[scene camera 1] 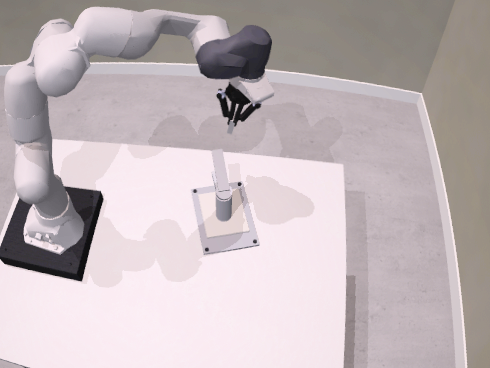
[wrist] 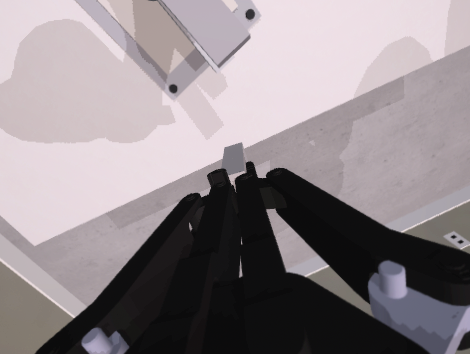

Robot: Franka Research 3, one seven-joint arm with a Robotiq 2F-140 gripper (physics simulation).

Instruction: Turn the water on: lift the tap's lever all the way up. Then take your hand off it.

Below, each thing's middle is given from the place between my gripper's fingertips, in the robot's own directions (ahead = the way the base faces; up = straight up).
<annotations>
My gripper is now 1 cm past the mounting plate (scene camera 1: pixel 249 239), 18 cm to the left of it and 20 cm above it.
</annotations>
